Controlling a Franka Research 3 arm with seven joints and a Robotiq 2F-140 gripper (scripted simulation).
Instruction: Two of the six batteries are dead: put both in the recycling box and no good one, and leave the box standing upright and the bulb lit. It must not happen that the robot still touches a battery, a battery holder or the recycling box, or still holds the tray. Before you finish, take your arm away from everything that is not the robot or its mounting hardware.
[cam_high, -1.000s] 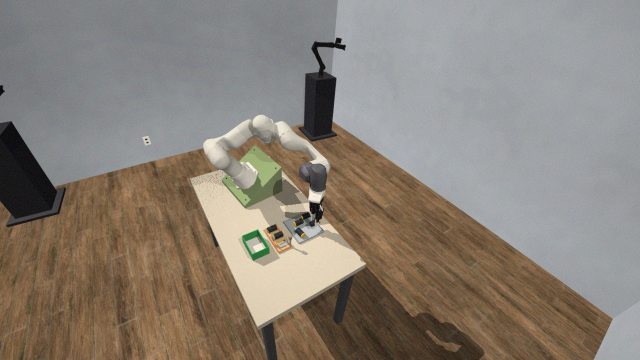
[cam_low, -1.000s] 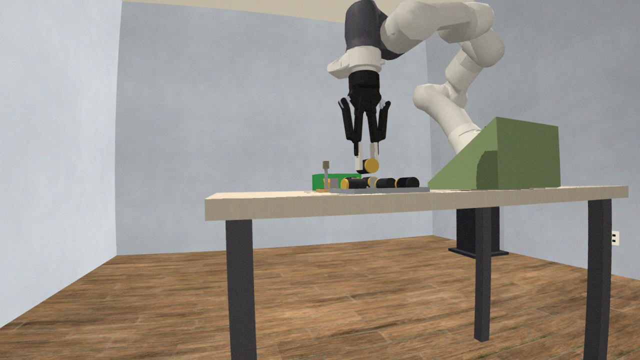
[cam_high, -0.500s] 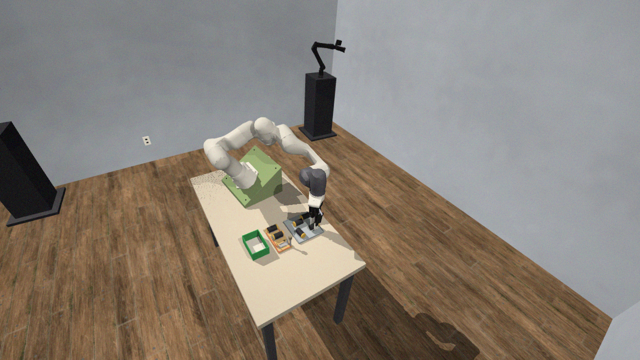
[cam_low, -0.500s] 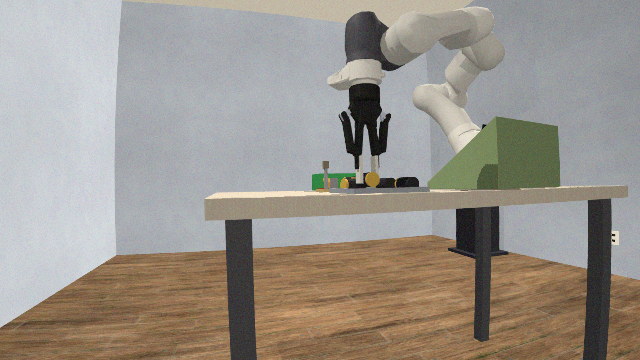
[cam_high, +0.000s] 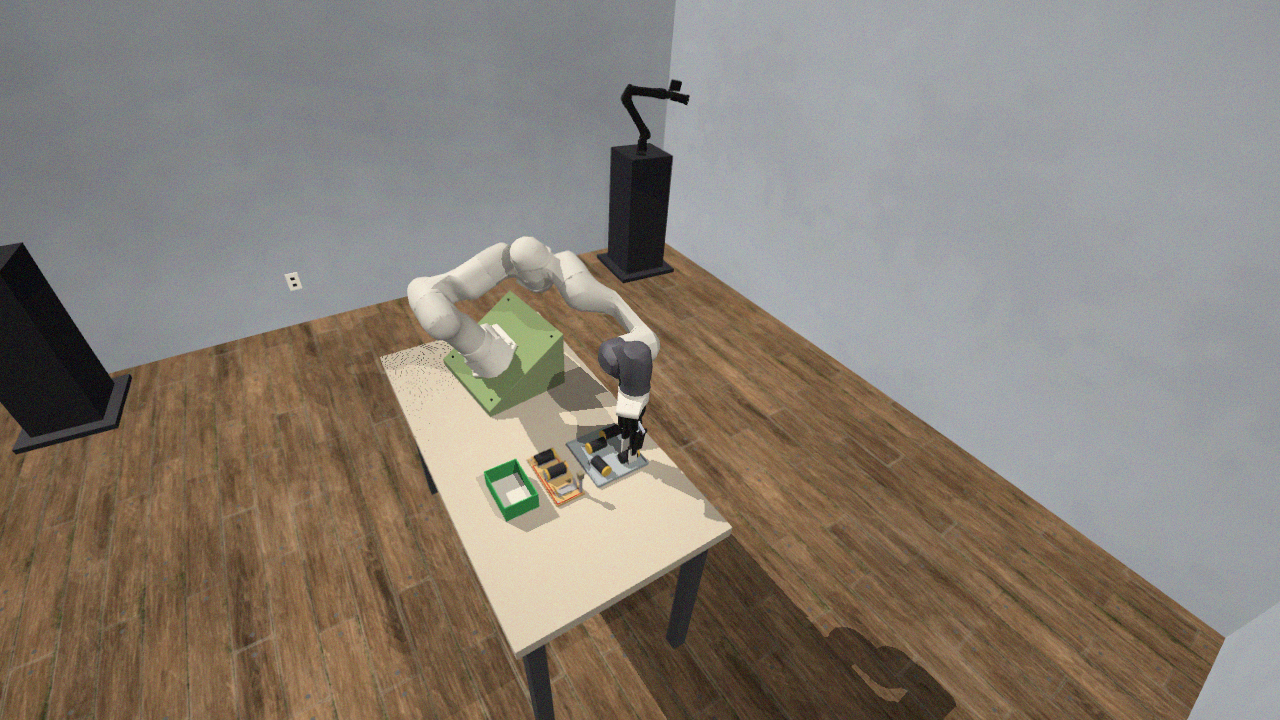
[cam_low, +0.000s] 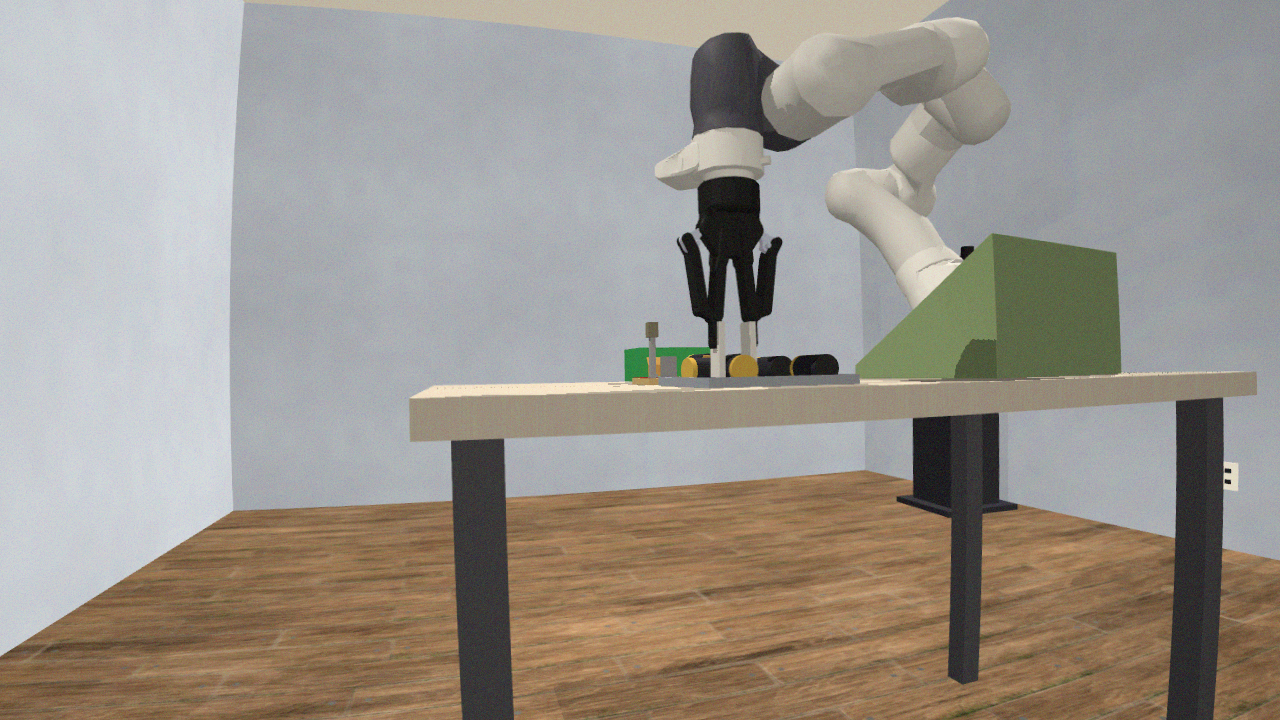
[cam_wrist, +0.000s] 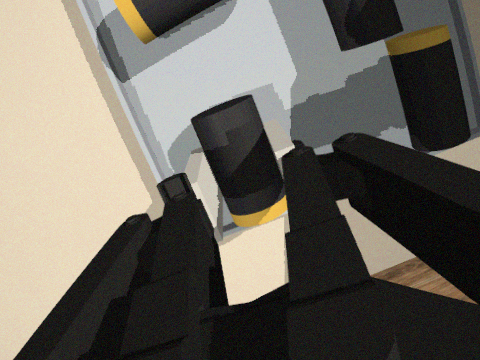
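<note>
Right now the grey tray is 5 cm behind my hand, 5 cm to the right of it and 4 cm below it. The rest, counted from my hand: battery holder (3 cm behind, 23 cm to the right, 4 cm below); green recycling box (2 cm behind, 37 cm to the right, 3 cm below); bulb post (6 cm ahead, 19 cm to the right).
</note>
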